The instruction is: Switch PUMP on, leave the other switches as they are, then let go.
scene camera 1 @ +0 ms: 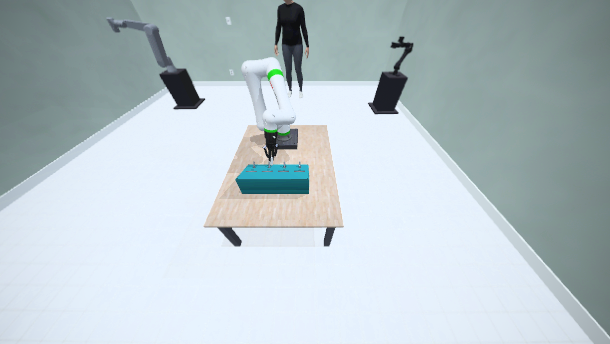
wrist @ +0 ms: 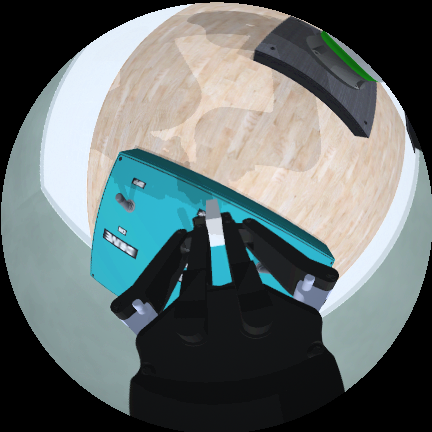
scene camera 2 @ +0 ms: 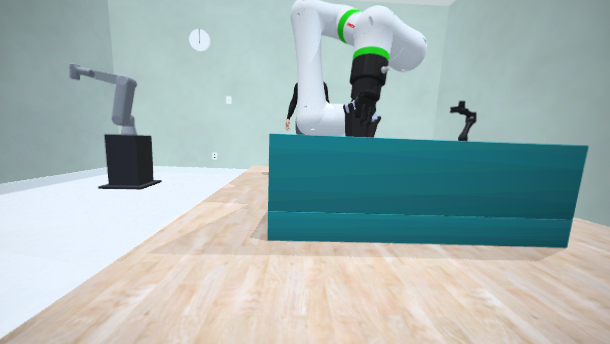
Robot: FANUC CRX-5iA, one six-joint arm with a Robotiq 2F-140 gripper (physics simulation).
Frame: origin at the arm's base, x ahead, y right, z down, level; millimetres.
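Seen in the pictures: gripper, fingertip midpoint: point(scene camera 1: 271, 164) point(wrist: 212, 209); arm's base at its link origin: point(scene camera 1: 284, 136).
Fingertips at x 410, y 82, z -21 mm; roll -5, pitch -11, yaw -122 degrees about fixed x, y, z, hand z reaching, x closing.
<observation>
Pixels of each thing's middle, then the offset from my fingertips to it. "pt": a spot on its surface instead. Level surfaces: height alone.
- teal switch box at the middle of its body: point(wrist: 213, 266) point(scene camera 2: 393, 191) point(scene camera 1: 276, 176) dx +124, dy -51, dz +16 mm
- DRIVE label at the middle of its body: point(wrist: 118, 243) dx +114, dy +129, dz -42 mm
- DRIVE switch at the middle of its body: point(wrist: 122, 201) dx +31, dy +126, dz -33 mm
- OFF tag at a spot on its surface: point(wrist: 201, 213) pt dx +15, dy +12, dz +3 mm
- wooden table at its surface level: dz +78 mm
The teal switch box point(scene camera 1: 275, 186) point(scene camera 2: 420, 180) point(wrist: 160, 195) stands on the table with its row of metal toggle switches on top. In the wrist view the DRIVE label point(wrist: 120, 243) and the DRIVE switch point(wrist: 125, 202) show at the left; an OFF tag point(wrist: 201, 213) shows beside the fingertips. The PUMP label and its switch cannot be made out, as the fingers cover that stretch. My gripper point(scene camera 1: 271, 160) point(wrist: 212, 209) is shut and empty, pointing down at the robot-side edge of the box, near the second switch from the left point(scene camera 1: 269, 165). Contact cannot be told. The box hides the fingertips in scene camera 2.
Another switch point(wrist: 262, 268) shows partly, right of the fingers. The other switches point(scene camera 1: 284, 165) point(scene camera 1: 299, 165) stand to the right in scene camera 1. The arm's dark base point(scene camera 1: 290, 140) point(wrist: 320, 75) is behind the box on the wooden table point(scene camera 1: 275, 212) point(scene camera 2: 320, 295) point(wrist: 235, 135).
</observation>
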